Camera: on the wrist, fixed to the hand. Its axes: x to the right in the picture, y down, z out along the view.
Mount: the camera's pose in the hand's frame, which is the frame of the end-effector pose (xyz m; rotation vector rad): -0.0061 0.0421 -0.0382 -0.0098 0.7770 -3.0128
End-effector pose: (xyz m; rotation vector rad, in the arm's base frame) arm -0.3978 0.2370 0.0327 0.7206 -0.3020 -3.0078
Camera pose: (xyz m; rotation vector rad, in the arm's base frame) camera -0.3756 0.1893 0.0103 -0.6990 -0.4746 -0.0547
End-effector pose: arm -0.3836 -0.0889 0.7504 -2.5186 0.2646 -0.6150
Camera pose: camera -0.4097 -0.1396 0.7544 0.1444 2.2784 1.3439
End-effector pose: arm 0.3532 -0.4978 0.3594 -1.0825 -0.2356 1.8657
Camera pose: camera 0.3570 -0.5358 0.3168 -0.2282 -0.6829 -1.1973
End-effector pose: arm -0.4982 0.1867 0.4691 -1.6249 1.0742 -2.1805
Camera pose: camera -0.5405 0.1764 0.4320 0.3788 1.0687 0.5413
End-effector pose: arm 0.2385 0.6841 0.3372 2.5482 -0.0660 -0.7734
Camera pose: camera 0.2576 0.6641 0.3873 -0.2898 -2.5982 0.0037
